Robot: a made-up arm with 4 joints.
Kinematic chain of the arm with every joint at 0, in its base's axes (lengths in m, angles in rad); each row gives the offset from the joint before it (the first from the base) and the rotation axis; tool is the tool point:
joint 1: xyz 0 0 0.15 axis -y
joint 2: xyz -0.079 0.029 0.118 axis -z
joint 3: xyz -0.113 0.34 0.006 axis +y
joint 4: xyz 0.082 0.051 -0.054 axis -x
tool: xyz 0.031 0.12 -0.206
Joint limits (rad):
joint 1: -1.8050..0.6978
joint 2: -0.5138..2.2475
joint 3: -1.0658..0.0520
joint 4: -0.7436..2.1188
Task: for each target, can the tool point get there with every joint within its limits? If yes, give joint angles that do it. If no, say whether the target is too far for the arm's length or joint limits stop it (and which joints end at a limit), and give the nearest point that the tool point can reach.
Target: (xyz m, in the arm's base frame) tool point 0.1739 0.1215 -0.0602
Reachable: yes | joints -0.4066 1.0943 -0.2444 0.7931
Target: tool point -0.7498 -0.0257 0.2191
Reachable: no: joint limits stop it (at a limit: joint 1, joint 2, joint 3, joint 4) | nearest point -0.2562 0.1544 0.1950 | short by 0.526 m
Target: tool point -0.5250 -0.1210 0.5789
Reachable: no: joint limits stop it (at a limit: joint 2, joint 3, joint 4) | nearest point -0.2015 0.1544 0.3146 | short by 0.500 m
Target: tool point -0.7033 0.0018 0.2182
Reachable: no: joint limits stop it (at a limit: joint 1, joint 2, joint 3, joint 4) | nearest point -0.2562 0.1544 0.1950 | short by 0.473 m
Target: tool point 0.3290 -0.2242 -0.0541
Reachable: yes | joints -0.3580 1.9158 -0.3607 -0.0307
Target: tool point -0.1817 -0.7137 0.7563
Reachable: no: too far | nearest point 0.1709 -0.4103 0.4880 | short by 0.537 m
